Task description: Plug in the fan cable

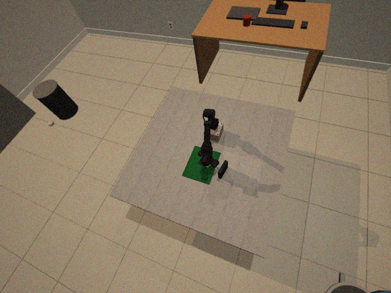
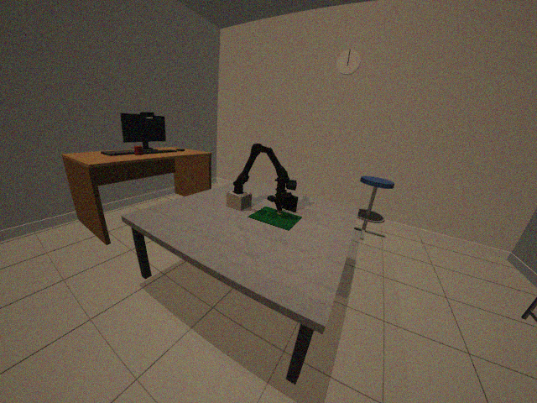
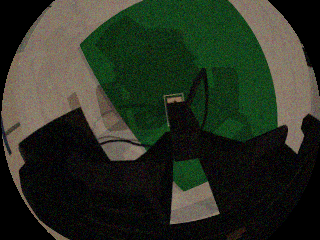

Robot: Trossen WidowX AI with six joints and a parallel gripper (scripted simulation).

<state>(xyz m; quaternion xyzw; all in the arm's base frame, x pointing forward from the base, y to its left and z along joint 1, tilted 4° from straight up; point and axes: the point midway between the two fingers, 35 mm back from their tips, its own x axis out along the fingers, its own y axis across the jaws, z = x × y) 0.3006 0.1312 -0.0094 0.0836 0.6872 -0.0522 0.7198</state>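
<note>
Now: gripper tip 1 cm short of the pale four-pin header and 4 cm above it. From my gripper tip the other things lie so: green board: 3 cm ahead, 6 cm to the right, 6 cm below; then black fan: 12 cm to the left, 2 cm above; then dark fan plug: 1 cm ahead, 1 cm above.
</note>
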